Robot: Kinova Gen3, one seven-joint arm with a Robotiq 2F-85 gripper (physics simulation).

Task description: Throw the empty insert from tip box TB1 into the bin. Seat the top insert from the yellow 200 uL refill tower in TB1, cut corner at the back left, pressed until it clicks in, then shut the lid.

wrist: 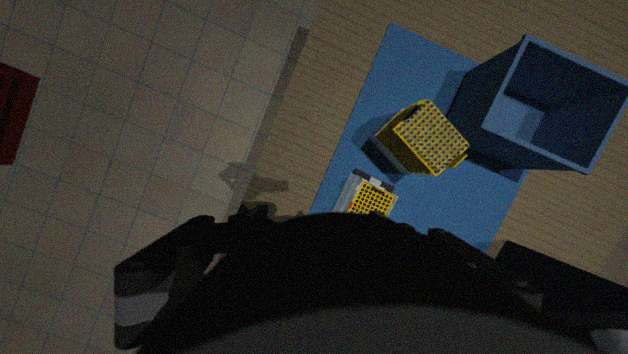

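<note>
My gripper [318, 219] is open and empty, its dark fingers spread at the lower left and lower right of the wrist view. The tip box with a yellow insert, which looks like TB1 [345, 196], is partly hidden behind the gripper body. Its yellow insert [372, 199] shows dark, empty holes and sits in the box. The yellow refill tower [432, 137] stands just beyond the box, turned at an angle, with a tip-filled insert on top. The open-topped blue bin [555, 156] stands right of the tower. The gripper is above and short of these things.
A blue mat [400, 60] lies under the box, the tower and part of the bin, on a wooden table [340, 50]. The table edge runs diagonally left of the mat, with tiled floor [125, 125] beyond it. A dark red object [20, 115] shows at the far left.
</note>
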